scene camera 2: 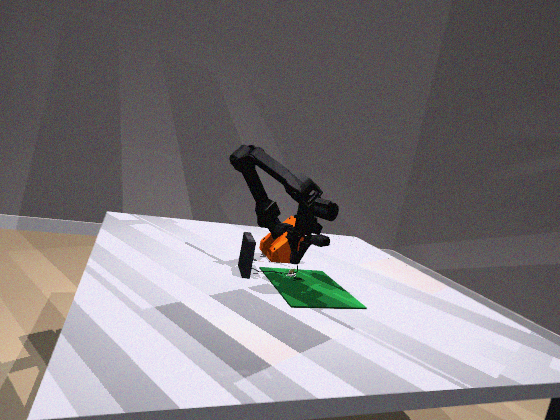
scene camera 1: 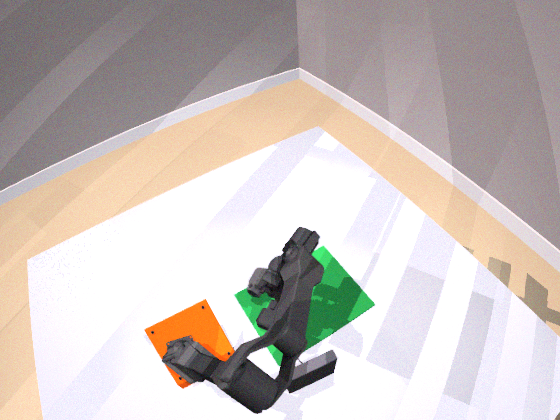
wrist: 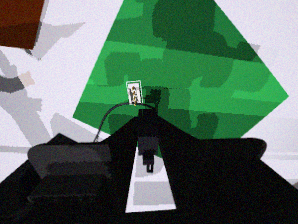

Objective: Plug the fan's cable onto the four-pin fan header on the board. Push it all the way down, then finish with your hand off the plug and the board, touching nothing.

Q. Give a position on a green board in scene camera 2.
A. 310,288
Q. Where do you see a dark plug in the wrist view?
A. At 148,128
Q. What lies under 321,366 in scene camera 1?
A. A dark fan block.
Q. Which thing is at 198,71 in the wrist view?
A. A green board.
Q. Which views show my gripper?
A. Scene camera 2, scene camera 1 and the wrist view: all of them.
